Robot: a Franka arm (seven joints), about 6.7 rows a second.
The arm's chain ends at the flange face. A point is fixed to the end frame.
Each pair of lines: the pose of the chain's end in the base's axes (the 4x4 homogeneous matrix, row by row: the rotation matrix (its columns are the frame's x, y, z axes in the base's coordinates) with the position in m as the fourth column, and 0 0 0 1 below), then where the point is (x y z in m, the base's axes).
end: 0.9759, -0.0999, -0.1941, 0.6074; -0.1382, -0.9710, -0.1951, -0.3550; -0.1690, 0.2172, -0.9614, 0.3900; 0, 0, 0, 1
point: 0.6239 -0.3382 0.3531
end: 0.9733, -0.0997, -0.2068, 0.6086; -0.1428, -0.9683, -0.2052, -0.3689; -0.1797, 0.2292, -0.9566, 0.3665; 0, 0, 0, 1
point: 0.6247 -0.3525 0.3292
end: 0.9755, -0.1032, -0.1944, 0.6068; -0.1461, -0.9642, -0.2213, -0.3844; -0.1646, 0.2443, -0.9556, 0.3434; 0, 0, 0, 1
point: 0.6234 -0.3687 0.3060
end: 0.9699, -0.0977, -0.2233, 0.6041; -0.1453, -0.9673, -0.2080, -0.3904; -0.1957, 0.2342, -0.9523, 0.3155; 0, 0, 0, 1
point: 0.6196 -0.3742 0.2779
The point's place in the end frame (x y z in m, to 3 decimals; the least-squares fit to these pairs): 0.020 -0.026 0.029
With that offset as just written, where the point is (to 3 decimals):
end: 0.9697, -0.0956, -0.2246, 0.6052; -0.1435, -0.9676, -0.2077, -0.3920; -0.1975, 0.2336, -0.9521, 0.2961; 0, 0, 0, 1
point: 0.621 -0.376 0.258
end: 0.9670, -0.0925, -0.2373, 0.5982; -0.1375, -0.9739, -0.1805, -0.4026; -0.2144, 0.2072, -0.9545, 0.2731; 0, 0, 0, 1
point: 0.613 -0.385 0.236
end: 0.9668, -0.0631, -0.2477, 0.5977; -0.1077, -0.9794, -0.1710, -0.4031; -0.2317, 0.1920, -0.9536, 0.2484; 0, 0, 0, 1
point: 0.611 -0.385 0.211
